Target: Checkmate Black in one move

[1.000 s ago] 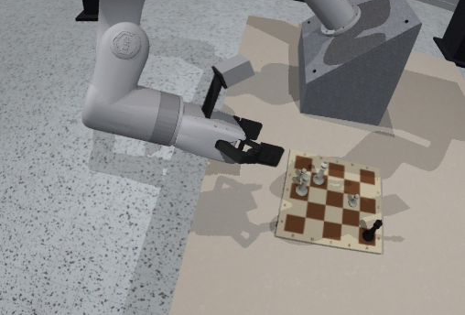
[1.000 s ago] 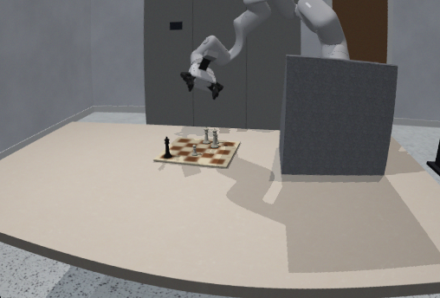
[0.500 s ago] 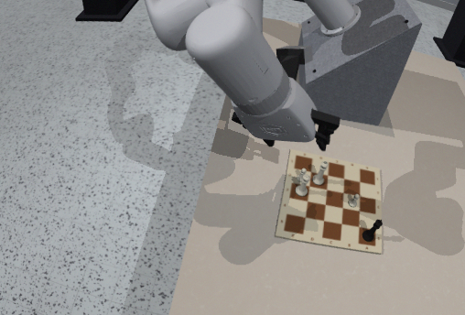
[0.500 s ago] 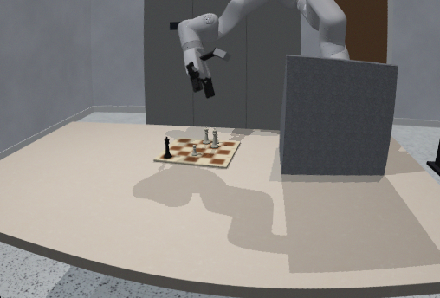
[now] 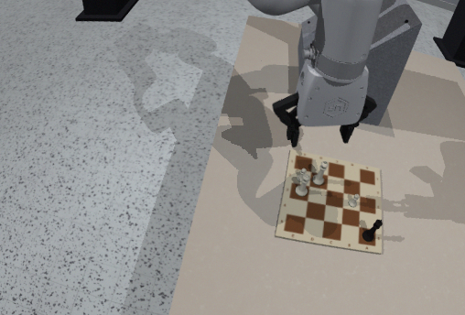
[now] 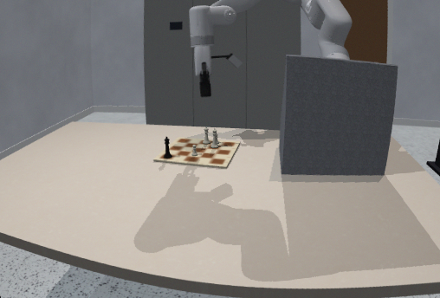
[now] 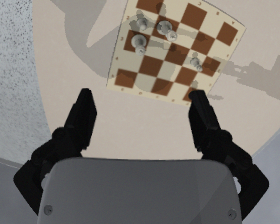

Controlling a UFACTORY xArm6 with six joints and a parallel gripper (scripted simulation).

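The tall white piece lies 140 mm below my hand, 40 mm to the left of it and 30 mm behind it. From my hand the other things lie so: chessboard (170 mm below, 80 mm to the left, 10 mm ahead); black king (150 mm to the left, 140 mm below, 90 mm ahead).
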